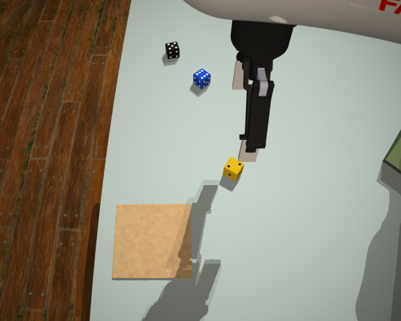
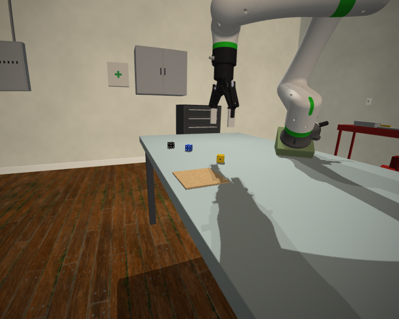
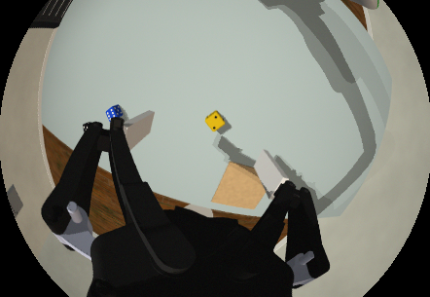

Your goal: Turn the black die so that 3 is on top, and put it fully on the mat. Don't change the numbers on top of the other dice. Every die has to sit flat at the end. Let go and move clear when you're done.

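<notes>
The black die is 27 cm to the right of my hand, 21 cm ahead of it and 15 cm below it. The rest, counted from my hand: yellow die 15 cm below, 2 cm to the left; then blue die 20 cm to the right, 15 cm below, 12 cm ahead; then tan mat 19 cm to the left, 16 cm below, 11 cm ahead.
</notes>
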